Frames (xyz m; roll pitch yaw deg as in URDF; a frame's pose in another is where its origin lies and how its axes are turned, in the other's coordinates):
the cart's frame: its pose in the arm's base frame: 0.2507 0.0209 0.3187 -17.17 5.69 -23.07
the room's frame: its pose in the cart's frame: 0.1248 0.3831 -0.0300 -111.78 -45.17 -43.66
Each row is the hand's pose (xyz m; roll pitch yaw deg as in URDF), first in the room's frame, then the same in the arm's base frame.
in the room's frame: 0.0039 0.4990 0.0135 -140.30 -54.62 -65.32
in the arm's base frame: 0.4146 -0.1356 -0.0536 8.60 -1.44 23.18
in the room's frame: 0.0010 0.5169 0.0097 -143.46 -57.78 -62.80
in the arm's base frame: 0.4067 -0.1502 -0.0618 7.56 0.59 20.39
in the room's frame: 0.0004 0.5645 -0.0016 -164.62 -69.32 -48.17
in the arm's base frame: 0.3878 -0.1925 -0.0774 -1.27 8.64 9.92
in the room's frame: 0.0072 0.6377 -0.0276 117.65 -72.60 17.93
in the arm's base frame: 0.3546 -0.2617 -0.0915 -20.06 15.96 -9.90
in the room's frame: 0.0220 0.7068 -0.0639 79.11 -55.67 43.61
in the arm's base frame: 0.3167 -0.3315 -0.0927 -40.61 14.32 -30.50
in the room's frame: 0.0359 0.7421 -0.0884 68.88 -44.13 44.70
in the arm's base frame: 0.2948 -0.3704 -0.0857 -52.14 9.07 -41.03
